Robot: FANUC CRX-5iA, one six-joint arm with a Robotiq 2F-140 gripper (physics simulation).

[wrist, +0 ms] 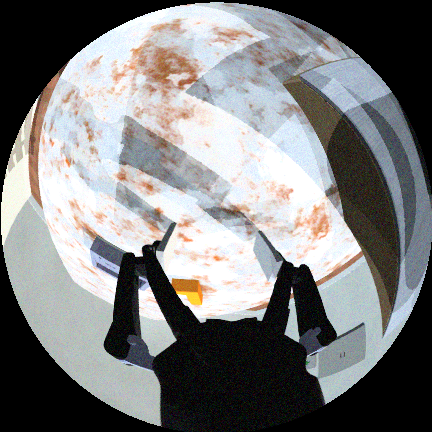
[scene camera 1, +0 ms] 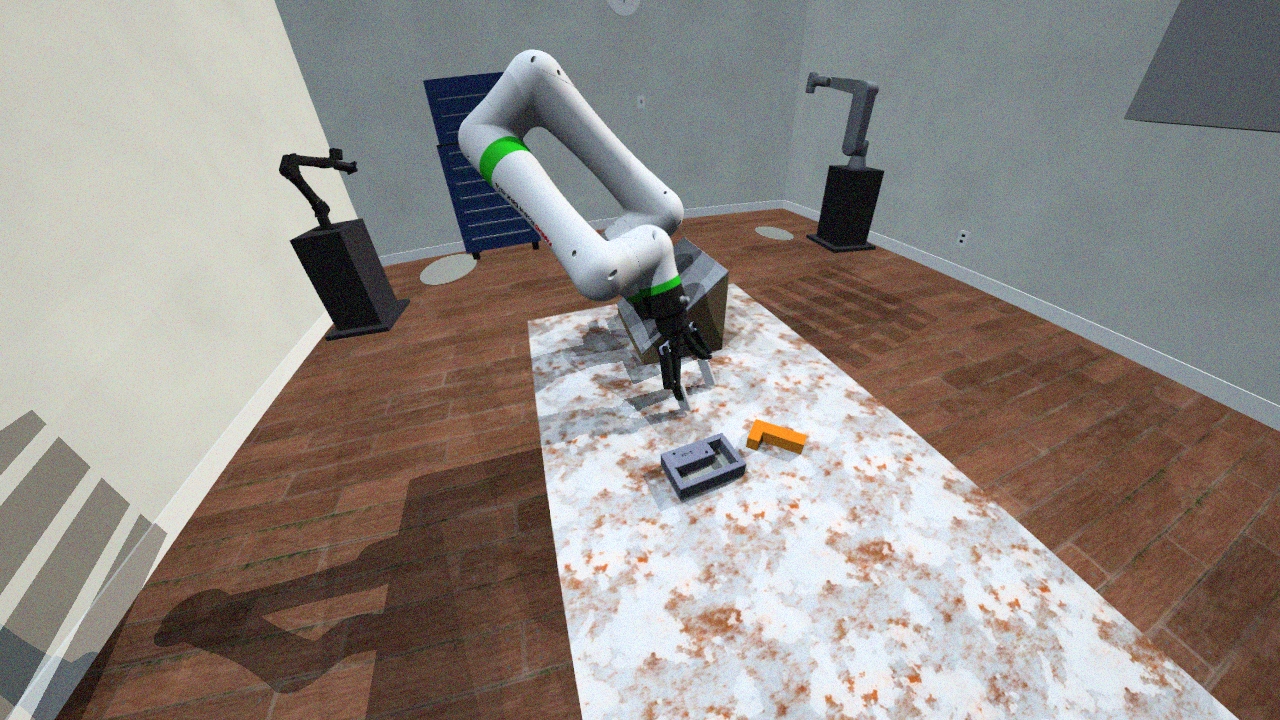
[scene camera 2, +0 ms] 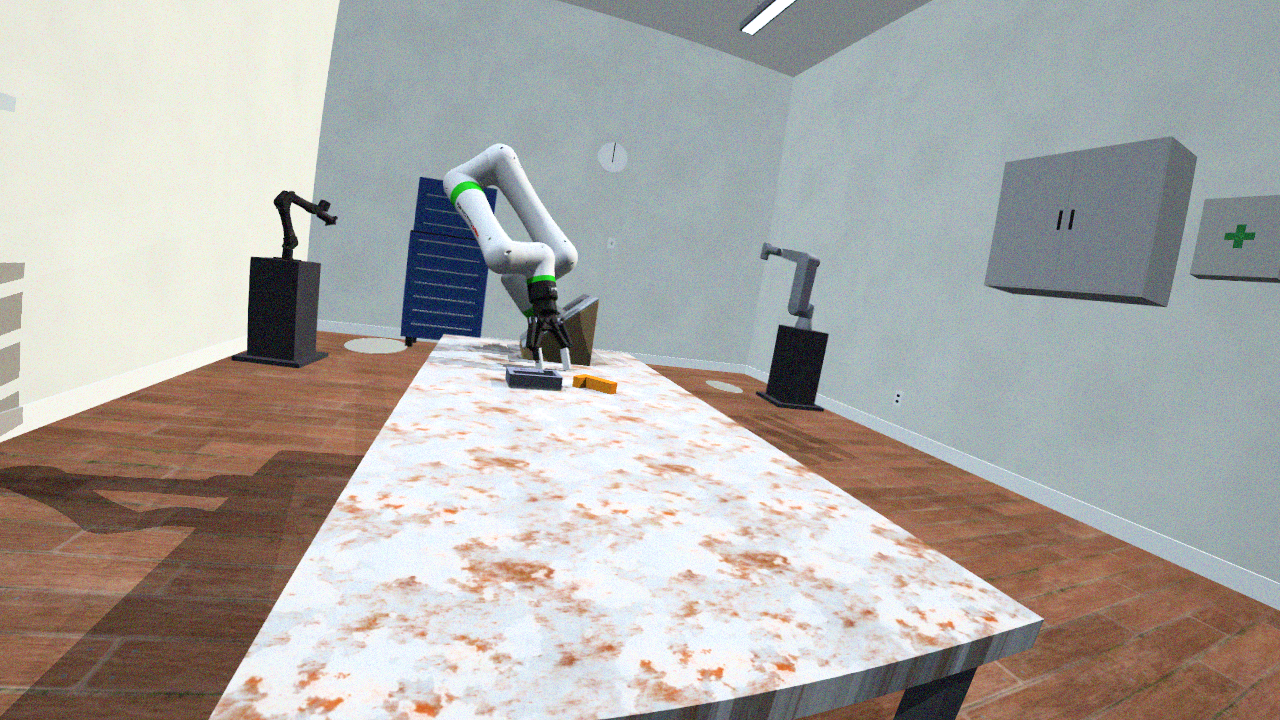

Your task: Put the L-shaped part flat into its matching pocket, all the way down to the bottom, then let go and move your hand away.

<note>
The table carries an orange L-shaped part (scene camera 1: pixel 778 436). Further things: my gripper (scene camera 1: pixel 699 396).
My gripper also shows in the wrist view (wrist: pixel 216 237) and in scene camera 2 (scene camera 2: pixel 554 370).
</note>
